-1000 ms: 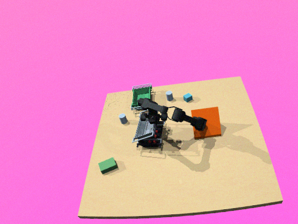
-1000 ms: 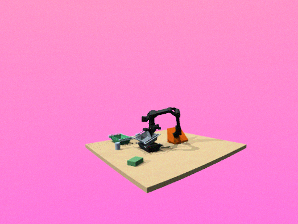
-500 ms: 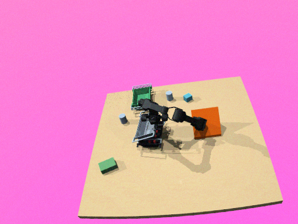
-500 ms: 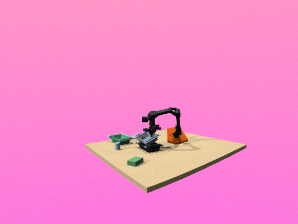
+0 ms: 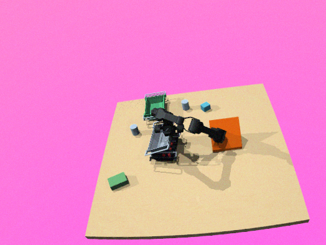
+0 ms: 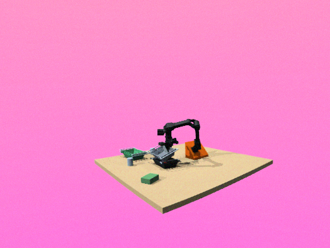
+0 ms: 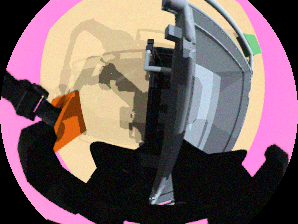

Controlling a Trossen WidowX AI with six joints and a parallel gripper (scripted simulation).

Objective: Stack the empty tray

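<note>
The grey tray is 70 mm ahead of my gripper tip and 10 mm above it. From my gripper tip the other things lie so: green block: 340 mm ahead, 290 mm to the left, 100 mm below; blue cube: 410 mm to the right, 210 mm behind, 90 mm below.
</note>
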